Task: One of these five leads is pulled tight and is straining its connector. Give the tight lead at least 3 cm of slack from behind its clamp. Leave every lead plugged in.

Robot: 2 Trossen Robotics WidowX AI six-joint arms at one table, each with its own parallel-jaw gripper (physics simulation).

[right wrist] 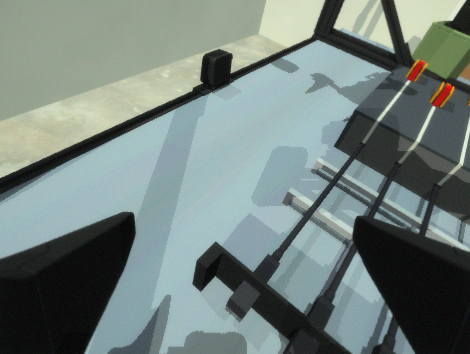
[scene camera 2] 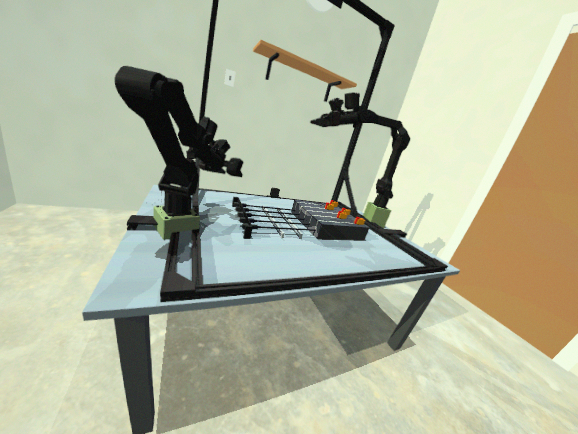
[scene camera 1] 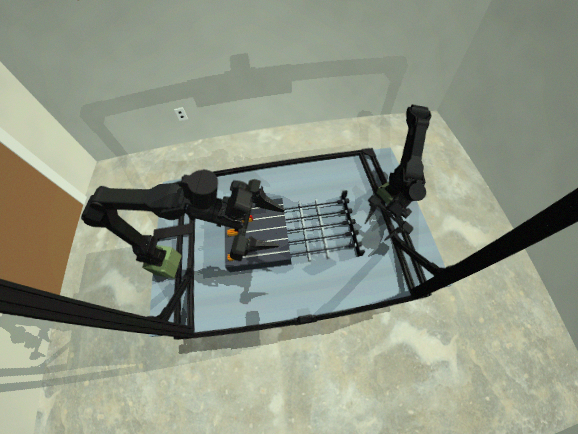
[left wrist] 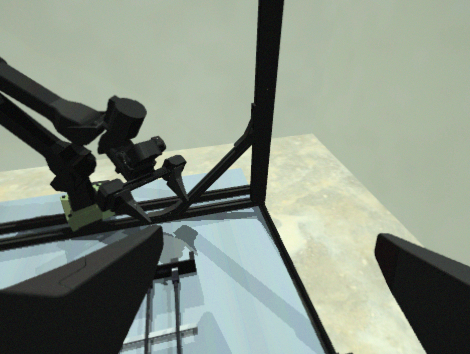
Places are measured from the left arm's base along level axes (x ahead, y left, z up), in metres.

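Where they show: left gripper, fingertip midpoint: (scene camera 2: 312, 121) (scene camera 1: 281, 227) (left wrist: 267, 239); right gripper, fingertip midpoint: (right wrist: 246, 224) (scene camera 1: 374, 232) (left wrist: 170, 212); left arm's base, link origin: (right wrist: 461, 29) (scene camera 2: 379, 205) (scene camera 1: 156, 257); right arm's base, link origin: (scene camera 2: 176, 211) (scene camera 1: 394, 190) (left wrist: 84, 199).
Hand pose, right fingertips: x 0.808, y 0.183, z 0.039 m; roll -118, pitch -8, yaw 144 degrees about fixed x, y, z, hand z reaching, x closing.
Each offset is from my right fingertips to the top centre of the thing. "pt": to the spot under its first point.
Five leads run from orange-red clamps (scene camera 1: 231, 232) (scene camera 2: 343, 213) (right wrist: 442, 95) on a dark block {dx -0.452, dy -0.004, dz -0.083 m} (scene camera 1: 260, 265) (scene camera 2: 342, 231) to connectors at a black bar (scene camera 2: 247, 231) (left wrist: 186, 267) (right wrist: 280, 302). The nearest lead in the right wrist view (right wrist: 320, 200) looks straight; which lead is tight I cannot tell. My left gripper (scene camera 1: 281, 228) (left wrist: 267, 239) is open and empty, high above the block, hiding part of it and some clamps in scene camera 1. My right gripper (scene camera 1: 377, 230) (left wrist: 170, 212) (right wrist: 246, 224) is open and empty, above and beside the bar.
Two pale rails {dx -0.221, dy +0.198, dz -0.128 m} (scene camera 2: 281, 234) {pt dx -0.157, dy -0.022, dz -0.132 m} (right wrist: 320, 216) cross under the leads between block and bar. A black frame (scene camera 1: 300, 319) (scene camera 2: 300, 285) borders the work area, with uprights near both arms. A small black box {pt dx -0.212, dy -0.296, dz -0.116 m} (scene camera 2: 274, 192) (right wrist: 216, 69) stands on the frame's edge.
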